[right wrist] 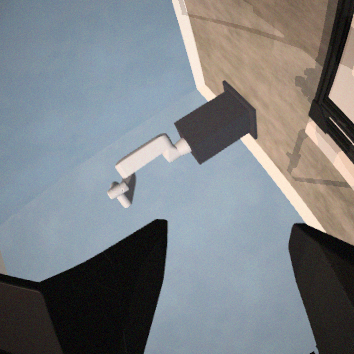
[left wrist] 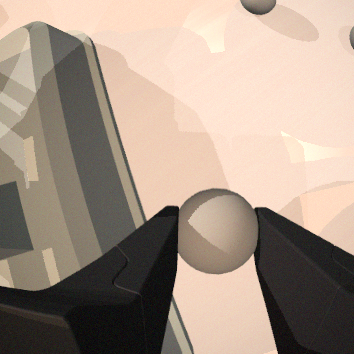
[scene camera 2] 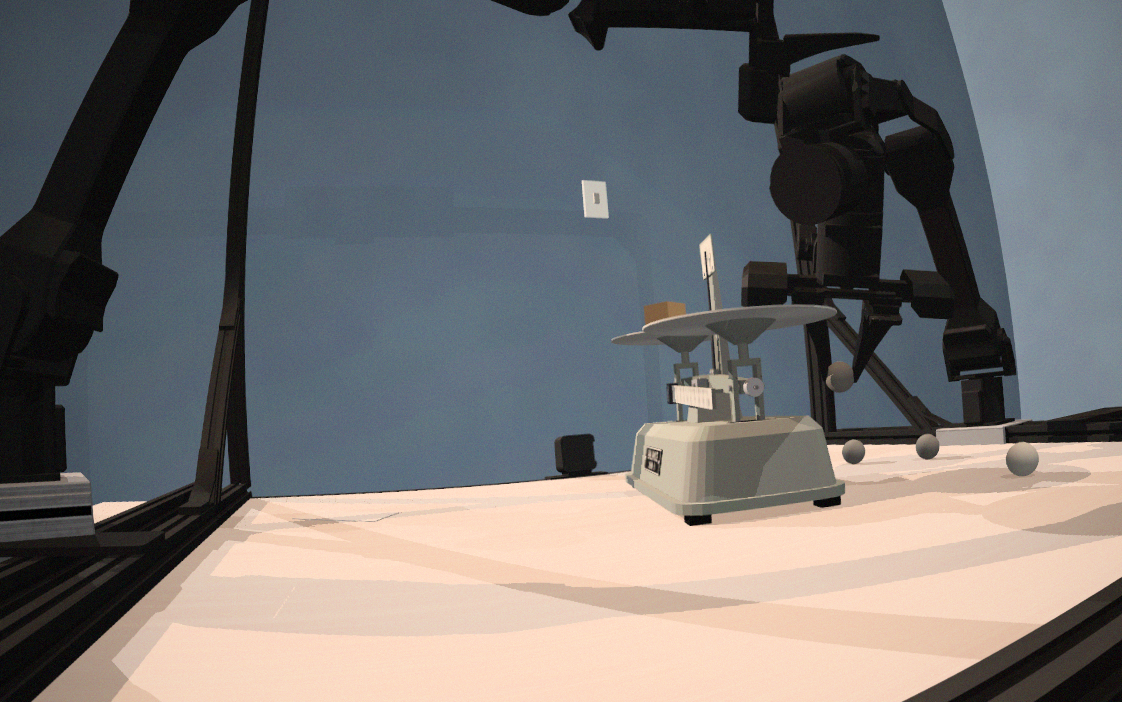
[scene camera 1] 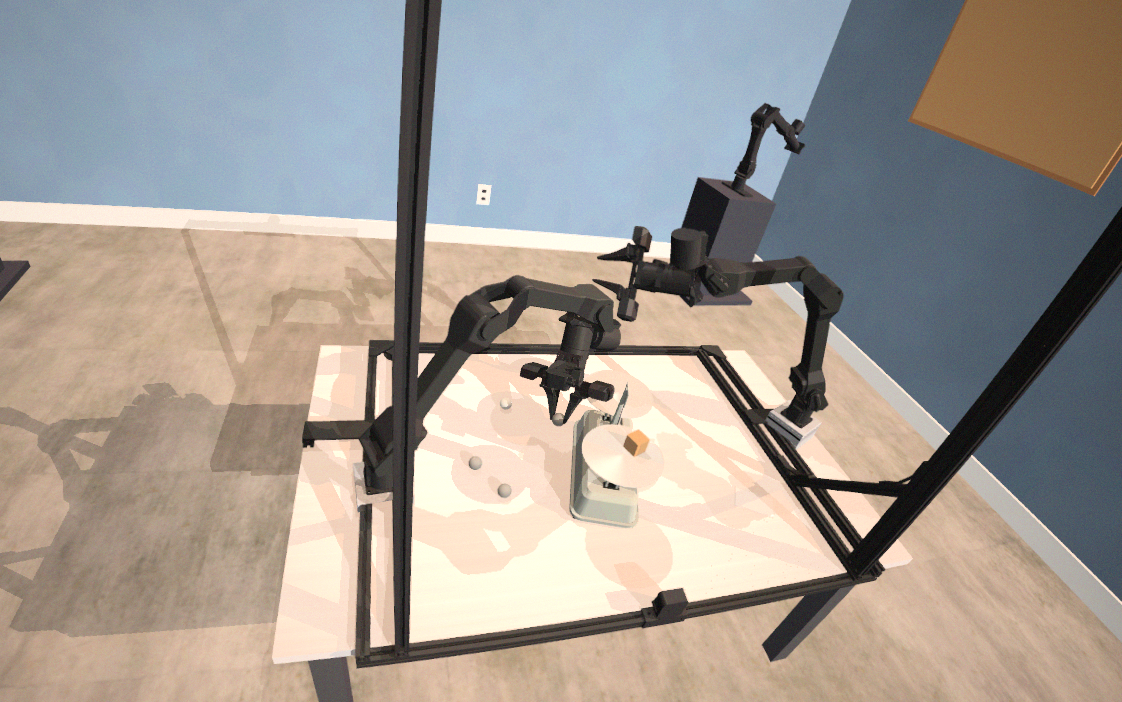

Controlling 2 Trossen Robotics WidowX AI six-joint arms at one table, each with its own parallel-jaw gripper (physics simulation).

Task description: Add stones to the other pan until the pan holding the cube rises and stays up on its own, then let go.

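Frame: origin at the left arm's base, x ahead, y left, z up, level; centimetres.
Seen in the pictures: left gripper, between the fingertips: [left wrist: 215, 218] [scene camera 2: 839, 380] [scene camera 1: 557, 421]; right gripper, between the fingertips: [right wrist: 230, 233] [scene camera 2: 881, 4] [scene camera 1: 595, 269]; left arm's base, origin of its link: [scene camera 2: 984, 424] [scene camera 1: 382, 479]; right arm's base, origin of its link: [scene camera 2: 8, 480] [scene camera 1: 796, 416].
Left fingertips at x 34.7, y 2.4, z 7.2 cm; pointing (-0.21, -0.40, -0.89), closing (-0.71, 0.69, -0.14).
Note:
Offsets run from my left fingertips to a thing's top centre. "spot": to the spot under its first point.
An orange cube @[dx +8.1, dy -15.2, dz +9.2 cm] [scene camera 1: 635, 442] [scene camera 2: 664, 312] sits on one pan @[dx +5.4, dy -16.0, dz +6.2 cm] [scene camera 1: 604, 465] [scene camera 2: 630, 338] of the pale green balance @[dx +9.3, dy -7.3, dz +13.9 cm] [scene camera 1: 606, 506] [scene camera 2: 732, 463]. The other pan @[spot: dx +12.2, dy +6.2, dz +4.9 cm] [scene camera 2: 794, 313] shows no stone on it in scene camera 2. It looks slightly higher in the picture than the cube's pan, but perspective makes the true heights unclear. My left gripper [scene camera 1: 559, 420] [left wrist: 215, 218] is shut on a round grey stone @[dx +0.2, dy +0.3, dz +1.7 cm] [scene camera 2: 839, 376] [left wrist: 217, 242], above the table beside the balance, below pan level. My right gripper [scene camera 1: 597, 269] [right wrist: 230, 233] is open and empty, raised high behind the balance in scene camera 1.
Three loose stones lie on the table: one stone @[dx -5.5, dy +15.4, dz -6.6 cm] [scene camera 1: 505, 403] [scene camera 2: 1021, 458] at the back in scene camera 1, another @[dx -16.6, dy -0.9, dz -6.6 cm] [scene camera 1: 474, 462] [scene camera 2: 926, 446], and a third @[dx -12.8, dy -8.7, dz -6.6 cm] [scene camera 1: 503, 490] [scene camera 2: 853, 451]. The balance's upright pointer @[spot: dx +8.2, dy -7.5, dz +10.0 cm] [scene camera 1: 621, 405] [scene camera 2: 711, 302] rises between the pans. A black frame [scene camera 1: 529, 635] edges the table.

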